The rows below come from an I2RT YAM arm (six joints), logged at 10 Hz.
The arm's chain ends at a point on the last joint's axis. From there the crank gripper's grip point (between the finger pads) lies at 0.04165 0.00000 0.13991 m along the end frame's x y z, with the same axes.
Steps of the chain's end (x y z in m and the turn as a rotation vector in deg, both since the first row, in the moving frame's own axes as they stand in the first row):
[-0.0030 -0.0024 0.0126 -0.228 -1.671 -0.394]
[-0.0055 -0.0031 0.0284 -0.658 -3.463 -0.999]
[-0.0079 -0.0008 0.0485 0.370 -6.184 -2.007]
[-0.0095 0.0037 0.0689 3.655 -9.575 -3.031]
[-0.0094 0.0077 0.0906 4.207 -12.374 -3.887]
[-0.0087 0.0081 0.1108 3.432 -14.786 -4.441]
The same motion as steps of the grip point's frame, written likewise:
[-0.0071 -0.0021 0.0138 -0.228 -1.671 -0.394]
[-0.0140 -0.0021 0.0307 -0.658 -3.463 -0.999]
[-0.0233 -0.0029 0.0522 0.370 -6.184 -2.007]
[-0.0336 -0.0070 0.0735 3.655 -9.575 -3.031]
[-0.0407 -0.0046 0.0958 4.207 -12.374 -3.887]
[-0.0462 -0.0023 0.1164 3.432 -14.786 -4.441]

